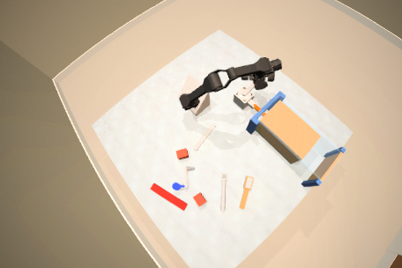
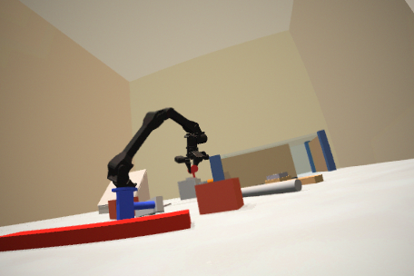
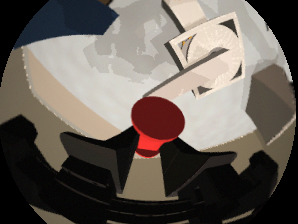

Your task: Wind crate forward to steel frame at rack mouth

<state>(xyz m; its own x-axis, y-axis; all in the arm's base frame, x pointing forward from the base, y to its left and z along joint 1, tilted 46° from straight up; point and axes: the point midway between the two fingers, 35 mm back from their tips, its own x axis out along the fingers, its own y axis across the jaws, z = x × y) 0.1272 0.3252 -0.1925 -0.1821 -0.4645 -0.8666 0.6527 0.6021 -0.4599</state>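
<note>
My gripper tip is 20 mm short of the winch handle, 50 mm to the left of it and 30 mm above it. Round my gripper tip: grey winch 10 mm ahead, 120 mm to the right, 100 mm below; then red knob 10 mm ahead, 10 mm to the right; then blue frame post 190 mm ahead, 90 mm to the right, 30 mm below.
</note>
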